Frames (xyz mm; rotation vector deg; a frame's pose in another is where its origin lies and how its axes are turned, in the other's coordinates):
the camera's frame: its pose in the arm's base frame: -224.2 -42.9 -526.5 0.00 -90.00 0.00
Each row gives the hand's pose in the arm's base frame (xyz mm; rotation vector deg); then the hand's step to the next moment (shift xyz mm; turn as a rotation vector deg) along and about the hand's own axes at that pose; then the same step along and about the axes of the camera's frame.
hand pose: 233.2 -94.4 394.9 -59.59 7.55 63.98
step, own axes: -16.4 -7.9 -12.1 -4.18 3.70 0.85
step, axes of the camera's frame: 7.4 -20.3 -3.0 0.53 -2.01 5.25
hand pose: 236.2 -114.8 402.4 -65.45 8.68 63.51
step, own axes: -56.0 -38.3 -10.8 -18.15 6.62 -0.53
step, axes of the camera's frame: 53.6 -42.6 -5.9 6.43 -11.85 13.84
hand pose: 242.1 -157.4 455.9 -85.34 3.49 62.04
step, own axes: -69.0 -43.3 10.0 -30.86 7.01 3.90
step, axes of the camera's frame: 78.1 -17.1 18.4 14.95 -15.16 23.73
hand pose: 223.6 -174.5 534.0 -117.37 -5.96 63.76
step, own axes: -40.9 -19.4 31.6 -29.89 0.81 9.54
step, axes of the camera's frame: 31.0 15.5 43.0 16.73 -7.13 25.58
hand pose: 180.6 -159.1 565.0 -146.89 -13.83 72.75
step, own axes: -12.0 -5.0 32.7 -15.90 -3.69 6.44
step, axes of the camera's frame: -8.4 7.0 33.5 9.39 0.35 14.82
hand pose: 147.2 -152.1 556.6 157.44 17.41 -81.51
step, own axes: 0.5 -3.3 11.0 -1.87 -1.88 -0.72
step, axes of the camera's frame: -6.6 2.0 9.2 2.05 1.63 0.82
